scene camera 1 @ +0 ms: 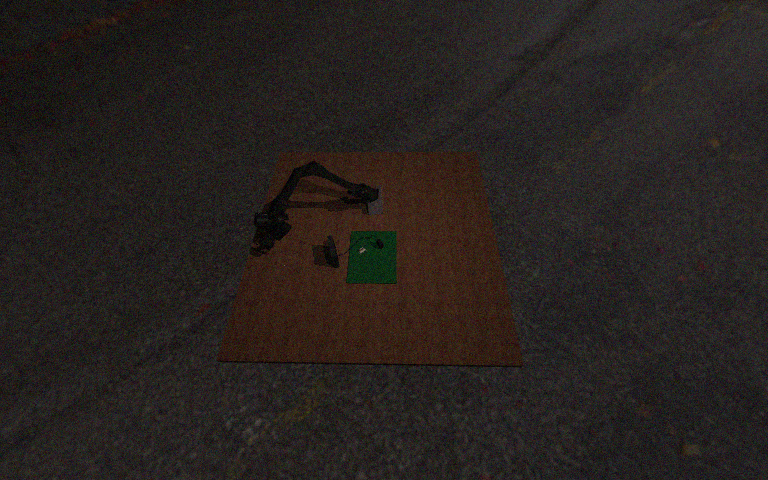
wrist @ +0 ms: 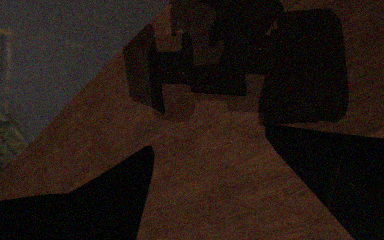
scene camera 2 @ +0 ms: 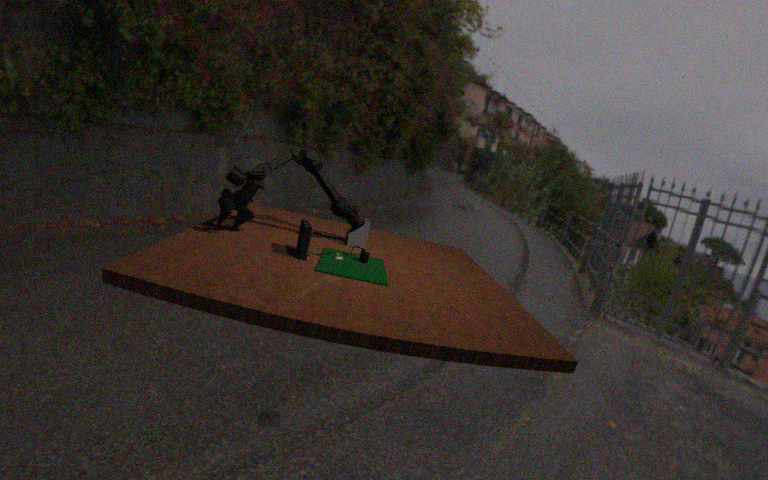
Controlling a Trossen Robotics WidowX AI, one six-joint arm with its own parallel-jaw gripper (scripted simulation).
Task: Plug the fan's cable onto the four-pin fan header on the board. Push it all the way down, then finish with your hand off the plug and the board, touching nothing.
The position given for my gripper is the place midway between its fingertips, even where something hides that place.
Observation:
My gripper [scene camera 2: 225, 226] is open, with nothing in its grasp. I also see a green board [scene camera 1: 373, 266].
My gripper shows as well in the wrist view [wrist: 209, 140]. The green board also shows in scene camera 2 [scene camera 2: 374, 272].

